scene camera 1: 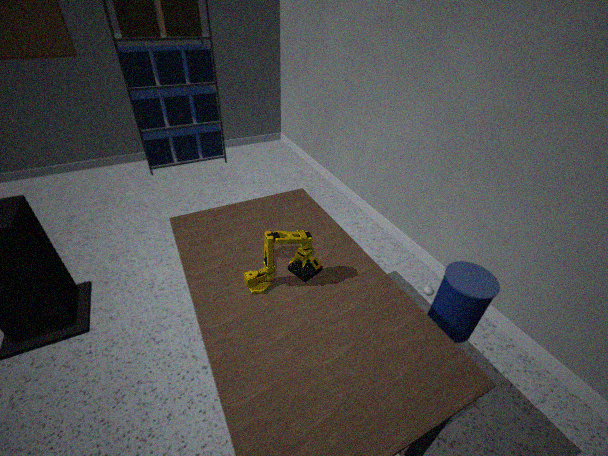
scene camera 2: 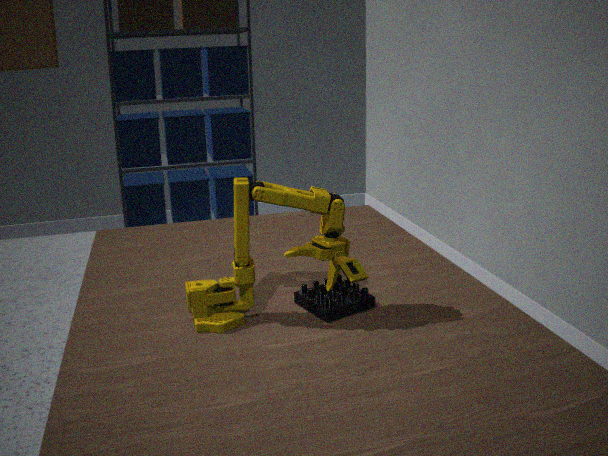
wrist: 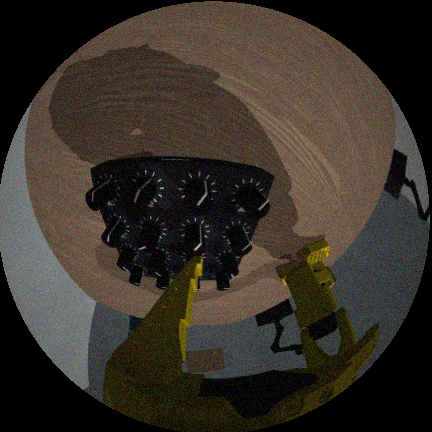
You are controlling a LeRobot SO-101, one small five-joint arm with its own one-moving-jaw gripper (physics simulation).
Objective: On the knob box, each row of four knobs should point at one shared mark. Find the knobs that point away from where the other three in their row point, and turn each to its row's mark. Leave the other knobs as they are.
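Frame: origin at the arm's base, x ahead, y left, z up, level; centimetres.
Seen in the pictures: hand at its tool point: [scene camera 1: 303,266] [scene camera 2: 327,288] [wrist: 201,262]; arm's base at its link origin: [scene camera 1: 262,283] [scene camera 2: 228,318] [wrist: 297,259].
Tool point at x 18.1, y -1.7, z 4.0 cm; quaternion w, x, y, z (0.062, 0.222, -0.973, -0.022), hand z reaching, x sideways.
Pixels of each thing's top centre, then the offset from my tool point to it. Level surfaces: height alone.
- black knob box at its top centre: [wrist: 171,262] [scene camera 2: 334,286] [scene camera 1: 305,263] dz -0.2, dx +1.6, dy +1.0 cm
- left-end knob at its top centre: [wrist: 91,200] dz -0.2, dx +6.6, dy -1.5 cm
- right-end knob at its top centre: [wrist: 258,208] dz -0.2, dx -1.0, dy -4.1 cm
- brown wooden table at its surface level: dz -4.0 cm
The black knob box [scene camera 1: 306,273] [scene camera 2: 328,316] [wrist: 175,212] lies on the table beyond the arm's base. In the wrist view its knobs stand in rows, with pale pointer lines and tick rings. In the row farthest from the jaw are a left-end knob [wrist: 101,194], a second [wrist: 145,191], a third [wrist: 199,191] and a right-end knob [wrist: 255,199]. Exact pointing directions are hard to tell. The nearer rows are foreshortened, and the fixed jaw partly hides them. My gripper [scene camera 2: 306,271] is wide open and empty, its fixed jaw pointing down among the knobs; contact cannot be told.
The brown wooden table [scene camera 1: 320,370] [scene camera 2: 320,390] carries the arm's yellow base [scene camera 1: 257,281] [scene camera 2: 215,305]. A blue cylinder [scene camera 1: 464,302] stands beyond the table's right edge. A shelf rack with blue bins stands against the back wall. A dark box-like object [scene camera 1: 30,280] is at the left.
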